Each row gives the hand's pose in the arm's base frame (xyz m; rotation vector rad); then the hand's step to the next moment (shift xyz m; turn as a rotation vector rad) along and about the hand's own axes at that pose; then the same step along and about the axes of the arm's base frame.
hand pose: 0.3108 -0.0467 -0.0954 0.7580 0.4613 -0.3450
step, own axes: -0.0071 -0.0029 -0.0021 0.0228 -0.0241 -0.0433
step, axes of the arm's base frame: -0.0079 0.0005 0.0007 -0.0036 0.0119 -0.0531
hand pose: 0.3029 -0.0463 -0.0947 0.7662 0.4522 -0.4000
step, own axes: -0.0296 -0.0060 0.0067 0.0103 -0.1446 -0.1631
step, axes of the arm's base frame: -0.0260 -0.0035 0.0164 -0.1032 0.0231 -0.1909
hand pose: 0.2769 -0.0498 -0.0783 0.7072 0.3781 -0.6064
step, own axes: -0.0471 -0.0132 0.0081 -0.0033 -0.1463 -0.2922
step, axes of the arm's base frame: -0.0434 0.0046 0.0235 -0.1302 0.1176 -0.2757
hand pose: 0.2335 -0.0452 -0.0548 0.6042 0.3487 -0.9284
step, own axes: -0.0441 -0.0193 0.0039 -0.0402 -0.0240 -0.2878
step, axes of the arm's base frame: -0.0406 0.0170 0.0198 -0.0496 0.1938 -0.2121
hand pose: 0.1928 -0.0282 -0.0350 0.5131 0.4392 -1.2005
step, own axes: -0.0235 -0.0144 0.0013 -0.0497 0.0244 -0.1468
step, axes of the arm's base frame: -0.0208 0.0131 0.0125 0.0007 0.1311 -0.0863
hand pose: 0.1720 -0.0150 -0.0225 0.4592 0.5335 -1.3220
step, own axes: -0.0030 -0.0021 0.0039 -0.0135 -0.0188 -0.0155
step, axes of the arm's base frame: -0.0021 -0.0004 0.0049 -0.0222 0.0162 -0.0044
